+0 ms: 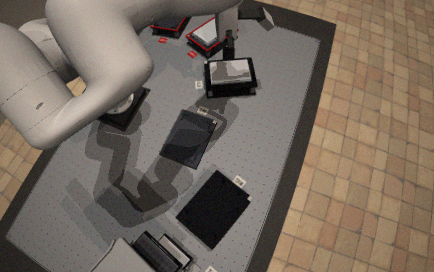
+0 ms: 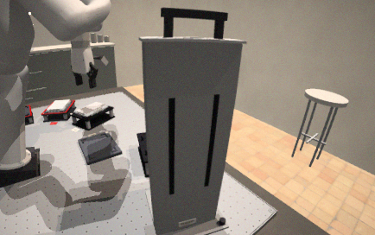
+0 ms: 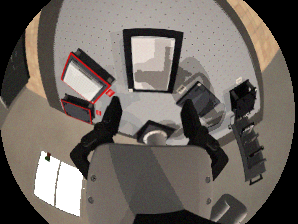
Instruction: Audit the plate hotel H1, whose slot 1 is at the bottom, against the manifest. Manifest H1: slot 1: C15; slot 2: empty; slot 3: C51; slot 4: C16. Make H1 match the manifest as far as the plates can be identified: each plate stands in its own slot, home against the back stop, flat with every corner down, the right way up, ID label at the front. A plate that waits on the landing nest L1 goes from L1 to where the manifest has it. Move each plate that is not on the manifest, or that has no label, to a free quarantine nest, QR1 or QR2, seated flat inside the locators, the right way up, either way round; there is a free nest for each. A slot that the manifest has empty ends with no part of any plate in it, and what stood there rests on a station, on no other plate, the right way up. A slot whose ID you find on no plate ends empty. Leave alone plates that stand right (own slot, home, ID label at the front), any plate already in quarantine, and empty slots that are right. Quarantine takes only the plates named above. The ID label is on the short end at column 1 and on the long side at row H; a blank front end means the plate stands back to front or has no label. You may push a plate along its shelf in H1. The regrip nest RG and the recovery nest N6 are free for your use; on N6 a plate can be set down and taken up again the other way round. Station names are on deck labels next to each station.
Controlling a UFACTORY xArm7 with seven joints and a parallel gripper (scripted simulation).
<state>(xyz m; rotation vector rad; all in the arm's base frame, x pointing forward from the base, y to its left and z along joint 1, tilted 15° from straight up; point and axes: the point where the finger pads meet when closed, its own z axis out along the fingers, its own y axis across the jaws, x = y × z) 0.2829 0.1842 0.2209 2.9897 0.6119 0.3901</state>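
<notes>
My gripper is now 120 mm above the white plate and 10 mm short of it. Also, from my hand: H1 deck label 570 mm to the right, 180 mm below, 140 mm ahead; tall grey tower 660 mm to the right, 20 mm above.
</notes>
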